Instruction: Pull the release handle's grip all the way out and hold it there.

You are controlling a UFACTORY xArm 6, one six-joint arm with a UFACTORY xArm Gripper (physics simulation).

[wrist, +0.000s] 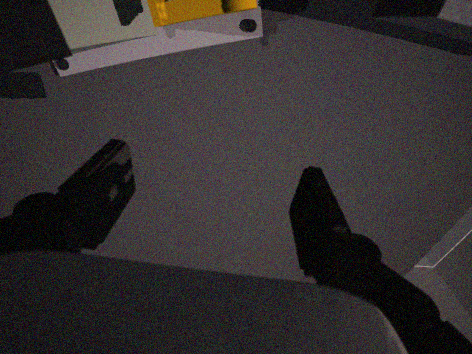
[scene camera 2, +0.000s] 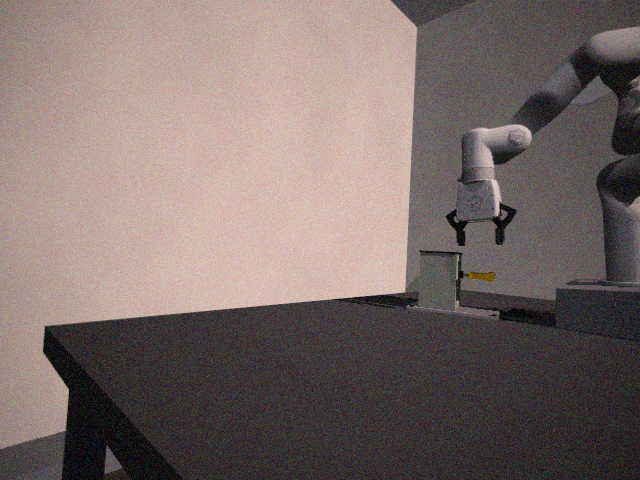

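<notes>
The release handle's yellow grip sticks out sideways from an upright pale green-grey housing on a short thin rod. The housing stands on a light base plate. In the wrist view, the grip is cut off by the top edge, so only part of it shows. My gripper is open and empty, fingers pointing down. In the scene view it hangs above the grip, apart from it, with one finger near the housing's top right edge. How far out the grip stands is hard to tell.
The dark table stretches from the front to the housing. The robot's base block stands to the right of the housing. A light wall rises behind the table's left side. A pale-edged shape shows at the wrist view's lower right.
</notes>
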